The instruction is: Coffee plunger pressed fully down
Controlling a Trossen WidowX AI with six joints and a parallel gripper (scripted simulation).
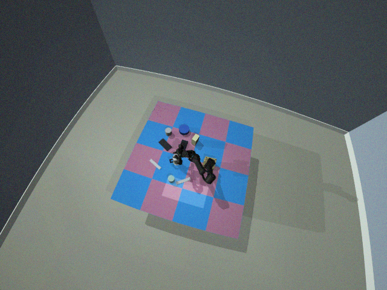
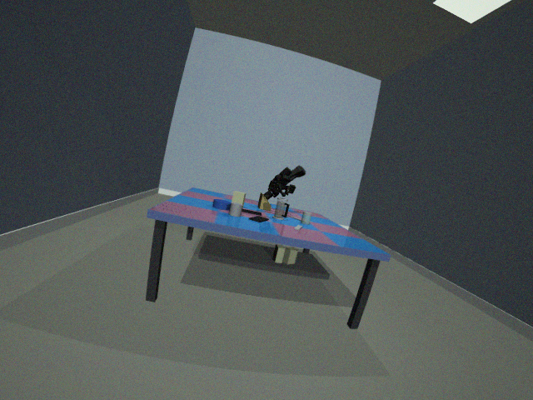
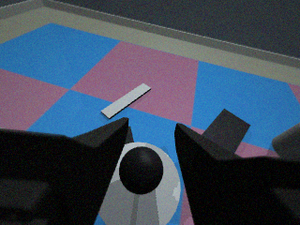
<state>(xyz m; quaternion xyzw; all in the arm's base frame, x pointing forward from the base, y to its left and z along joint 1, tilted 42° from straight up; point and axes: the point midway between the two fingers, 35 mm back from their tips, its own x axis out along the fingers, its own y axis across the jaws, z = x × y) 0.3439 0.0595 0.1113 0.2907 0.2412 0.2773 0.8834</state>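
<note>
Right now the coffee press is 9 cm below my gripper tip and 2 cm behind it. From my gripper tip the other things lie so: pale cup: 19 cm to the left, 13 cm below, 7 cm behind; blue disc: 39 cm to the right, 15 cm below, 6 cm ahead; grey cylinder: 28 cm to the right, 21 cm ahead, 14 cm below.
</note>
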